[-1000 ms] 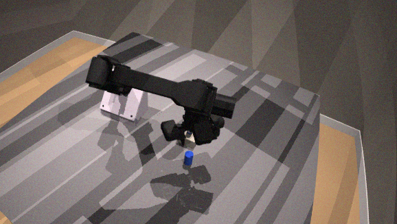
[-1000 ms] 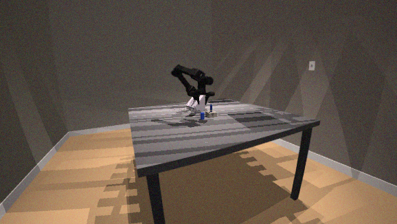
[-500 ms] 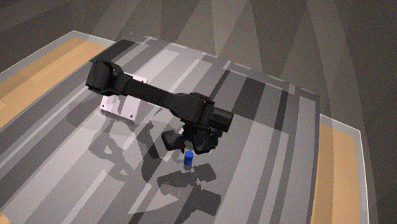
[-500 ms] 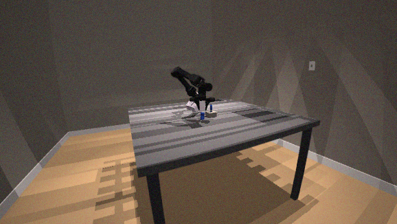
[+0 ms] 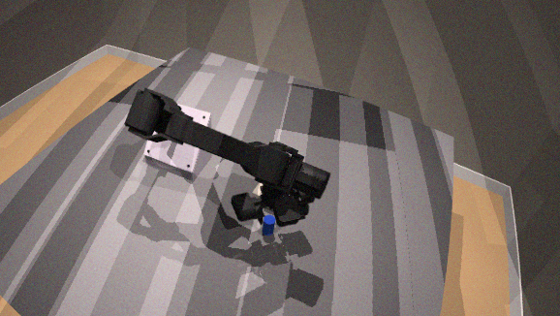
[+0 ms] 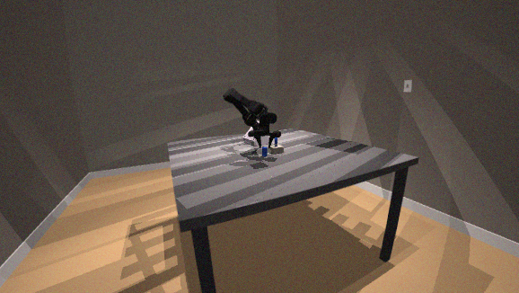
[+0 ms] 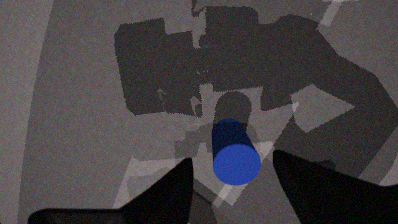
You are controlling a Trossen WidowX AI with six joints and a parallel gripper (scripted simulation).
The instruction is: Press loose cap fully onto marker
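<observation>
The blue marker cap is 2 cm below my gripper tip.
</observation>
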